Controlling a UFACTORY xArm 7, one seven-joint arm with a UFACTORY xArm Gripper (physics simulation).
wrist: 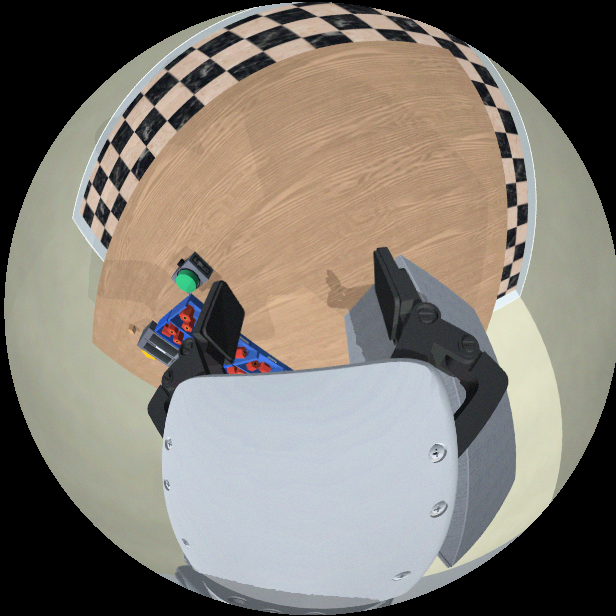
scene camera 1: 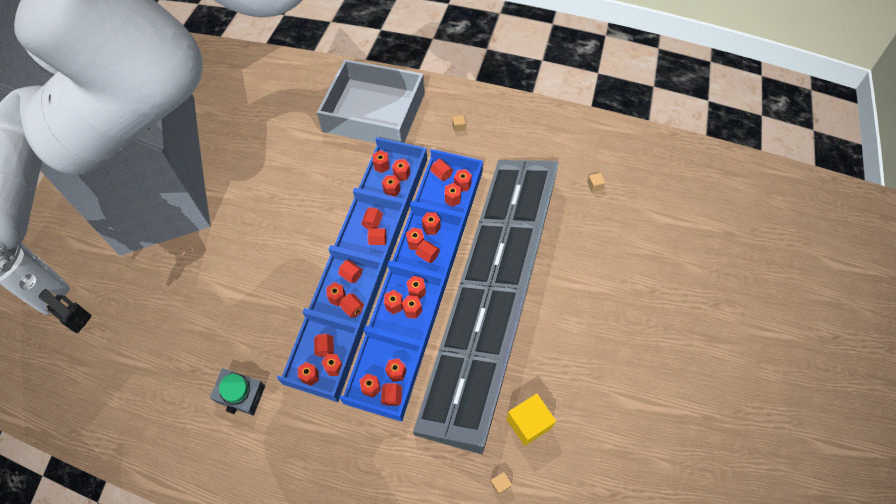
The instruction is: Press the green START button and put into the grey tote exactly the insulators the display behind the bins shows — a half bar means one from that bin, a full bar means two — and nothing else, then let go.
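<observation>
The green START button (scene camera 1: pixel 233 388) sits on its grey base near the front, left of two blue bin rows (scene camera 1: pixel 383 269). Each compartment holds two or three red insulators (scene camera 1: pixel 392 176). The grey display (scene camera 1: pixel 488 300) lies right of the bins; its panels are dark, with only thin white marks. The grey tote (scene camera 1: pixel 371 99) stands empty behind the bins. My gripper (scene camera 1: pixel 67 311) hangs at the far left, well away from the button. In the wrist view my gripper (wrist: pixel 304 298) is open and empty, with the button (wrist: pixel 186 280) and bins (wrist: pixel 189 327) to its left.
A yellow cube (scene camera 1: pixel 530 418) lies right of the display's front end. Small tan cubes lie at the front (scene camera 1: pixel 500 482), at the right (scene camera 1: pixel 596 181) and beside the tote (scene camera 1: pixel 459 121). The arm's grey base block (scene camera 1: pixel 134 181) stands at the left.
</observation>
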